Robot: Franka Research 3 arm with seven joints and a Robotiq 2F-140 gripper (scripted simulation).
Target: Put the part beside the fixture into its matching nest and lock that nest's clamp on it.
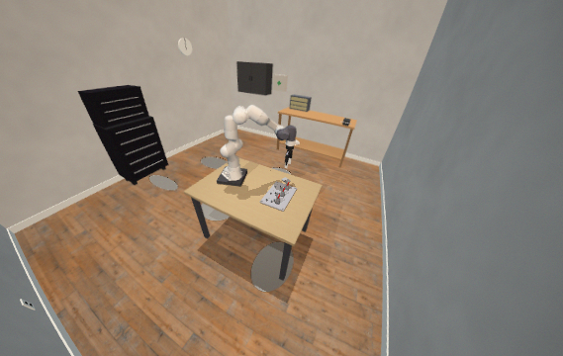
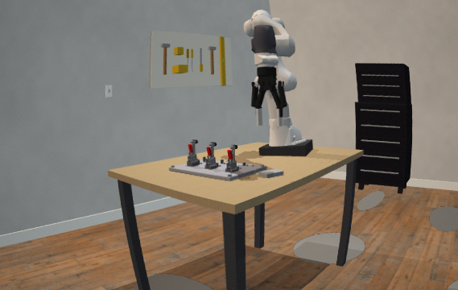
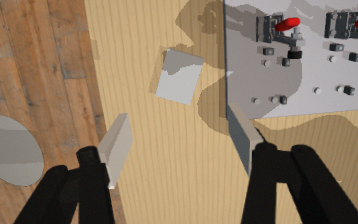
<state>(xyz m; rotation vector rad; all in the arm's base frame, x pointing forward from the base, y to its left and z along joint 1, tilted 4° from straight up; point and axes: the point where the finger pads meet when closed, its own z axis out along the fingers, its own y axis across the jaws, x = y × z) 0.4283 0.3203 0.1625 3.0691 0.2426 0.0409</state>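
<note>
Right now the grey part is 21 cm below my hand. Also, from my hand: grey fixture plate: 24 cm to the right, 21 cm below, 7 cm ahead; then clamp: 35 cm to the right, 15 cm below, 11 cm ahead.
</note>
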